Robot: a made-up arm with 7 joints. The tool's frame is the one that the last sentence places. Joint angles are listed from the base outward.
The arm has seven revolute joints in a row. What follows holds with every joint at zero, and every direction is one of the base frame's.
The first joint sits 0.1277 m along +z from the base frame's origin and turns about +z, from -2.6 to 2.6 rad.
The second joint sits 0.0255 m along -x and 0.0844 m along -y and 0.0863 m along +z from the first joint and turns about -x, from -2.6 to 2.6 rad.
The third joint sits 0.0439 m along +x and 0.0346 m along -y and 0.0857 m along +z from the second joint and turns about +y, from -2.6 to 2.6 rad.
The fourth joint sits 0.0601 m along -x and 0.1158 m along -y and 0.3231 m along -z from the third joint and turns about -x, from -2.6 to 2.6 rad.
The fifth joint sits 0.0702 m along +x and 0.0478 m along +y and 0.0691 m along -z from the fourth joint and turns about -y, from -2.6 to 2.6 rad.
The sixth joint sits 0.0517 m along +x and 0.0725 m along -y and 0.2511 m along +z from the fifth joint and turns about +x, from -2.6 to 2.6 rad.
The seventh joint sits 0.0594 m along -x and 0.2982 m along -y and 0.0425 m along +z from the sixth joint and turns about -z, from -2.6 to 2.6 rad.
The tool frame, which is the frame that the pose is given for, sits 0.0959 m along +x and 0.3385 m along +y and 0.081 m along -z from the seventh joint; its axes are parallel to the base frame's.
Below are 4 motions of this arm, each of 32 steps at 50 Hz.
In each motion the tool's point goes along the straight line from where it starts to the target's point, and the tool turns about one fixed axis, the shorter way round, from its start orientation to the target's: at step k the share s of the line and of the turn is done. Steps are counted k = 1, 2, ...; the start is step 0. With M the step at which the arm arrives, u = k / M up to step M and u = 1 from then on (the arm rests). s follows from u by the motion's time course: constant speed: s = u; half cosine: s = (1 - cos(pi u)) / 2; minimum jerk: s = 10 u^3 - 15 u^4 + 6 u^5.
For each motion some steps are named. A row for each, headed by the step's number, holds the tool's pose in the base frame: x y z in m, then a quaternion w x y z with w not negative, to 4 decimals.
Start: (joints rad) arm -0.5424 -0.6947 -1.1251 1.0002 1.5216 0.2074 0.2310
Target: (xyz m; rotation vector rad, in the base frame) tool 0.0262 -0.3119 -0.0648 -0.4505 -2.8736 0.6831
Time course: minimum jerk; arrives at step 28
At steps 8, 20, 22, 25, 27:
8: 0.1250 -0.1230 0.0030 0.2965 -0.4221 -0.8359 -0.1874
20: 0.0429 -0.2799 -0.0533 0.1177 -0.2022 -0.9591 0.1592
22: 0.0342 -0.2966 -0.0593 0.0966 -0.1755 -0.9601 0.1951
25: 0.0274 -0.3096 -0.0640 0.0798 -0.1541 -0.9592 0.2231
27: 0.0262 -0.3118 -0.0648 0.0769 -0.1505 -0.9589 0.2277

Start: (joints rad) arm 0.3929 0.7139 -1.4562 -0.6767 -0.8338 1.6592 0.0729
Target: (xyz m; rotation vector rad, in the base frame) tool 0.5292 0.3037 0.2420 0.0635 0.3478 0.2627
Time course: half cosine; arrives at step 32
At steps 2, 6, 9, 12, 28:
2: 0.3053 0.1466 0.5842 0.6717 0.4733 0.2893 0.4910
6: 0.3222 0.1584 0.5584 0.7074 0.4451 0.2845 0.4697
9: 0.3445 0.1741 0.5243 0.7516 0.4061 0.2771 0.4397
12: 0.3729 0.1940 0.4809 0.8033 0.3538 0.2658 0.3986
28: 0.5206 0.2977 0.2551 0.9716 0.0501 0.1788 0.1464

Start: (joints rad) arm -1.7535 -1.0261 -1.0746 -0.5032 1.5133 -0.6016 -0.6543
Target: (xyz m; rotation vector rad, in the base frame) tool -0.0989 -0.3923 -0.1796 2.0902 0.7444 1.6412
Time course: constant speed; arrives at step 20
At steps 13, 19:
13: -0.0329 -0.3914 -0.1247 0.1954 0.6535 0.3498 0.6421
19: -0.0895 -0.3922 -0.1718 0.1908 0.7316 0.2773 0.5929

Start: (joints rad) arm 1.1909 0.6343 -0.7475 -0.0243 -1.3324 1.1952 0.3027
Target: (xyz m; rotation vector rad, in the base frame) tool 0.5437 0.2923 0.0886 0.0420 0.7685 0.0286
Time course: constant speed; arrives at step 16
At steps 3, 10, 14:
3: 0.4672 0.4122 0.1891 0.9278 0.0639 0.3306 0.1607
10: 0.5084 0.3476 0.1350 0.9302 0.0407 0.3555 0.0819
14: 0.5319 0.3107 0.1041 0.9285 0.0272 0.3686 0.0366

